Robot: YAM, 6 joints.
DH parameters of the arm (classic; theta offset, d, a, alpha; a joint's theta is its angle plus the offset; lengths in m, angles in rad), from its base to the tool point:
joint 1: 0 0.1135 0.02 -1.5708
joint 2: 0 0 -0.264 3.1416
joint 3: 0.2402 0 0.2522 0
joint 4: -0.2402 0 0.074 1.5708
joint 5: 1.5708 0 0 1.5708
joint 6: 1.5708 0.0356 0 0
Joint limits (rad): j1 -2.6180..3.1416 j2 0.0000..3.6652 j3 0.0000..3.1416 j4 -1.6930..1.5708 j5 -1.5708..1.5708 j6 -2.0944..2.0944
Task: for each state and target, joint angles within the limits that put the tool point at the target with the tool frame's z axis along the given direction. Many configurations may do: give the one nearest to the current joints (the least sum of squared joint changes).
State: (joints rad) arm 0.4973 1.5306 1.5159 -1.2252 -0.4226 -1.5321
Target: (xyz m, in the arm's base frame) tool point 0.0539 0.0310 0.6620 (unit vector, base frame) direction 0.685 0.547 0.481
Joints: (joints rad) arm 0.3723 1.1998 2.3581 -0.6368 -0.2634 -1.5321
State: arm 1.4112 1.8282 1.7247 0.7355 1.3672 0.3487
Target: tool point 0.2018 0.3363 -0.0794 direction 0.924 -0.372 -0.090
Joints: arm 1.1207 2.7210 1.2454 0.5453 1.4583 0.3487
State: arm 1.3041 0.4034 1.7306 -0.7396 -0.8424 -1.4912
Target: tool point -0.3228 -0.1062 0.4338 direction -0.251 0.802 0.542
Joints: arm 0.4055 0.0021 1.7802 -0.3642 -0.9899 -1.4912
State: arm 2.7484 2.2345 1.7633 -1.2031 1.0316 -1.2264
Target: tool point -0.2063 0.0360 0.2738 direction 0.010 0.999 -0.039
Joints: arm 3.1395 1.3820 1.0421 -1.4314 1.5310 -1.2264
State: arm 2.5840 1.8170 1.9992 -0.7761 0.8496 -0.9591
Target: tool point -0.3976 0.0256 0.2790 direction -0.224 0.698 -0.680
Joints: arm 3.1397 1.9369 1.7501 -1.0640 0.7721 -0.9591
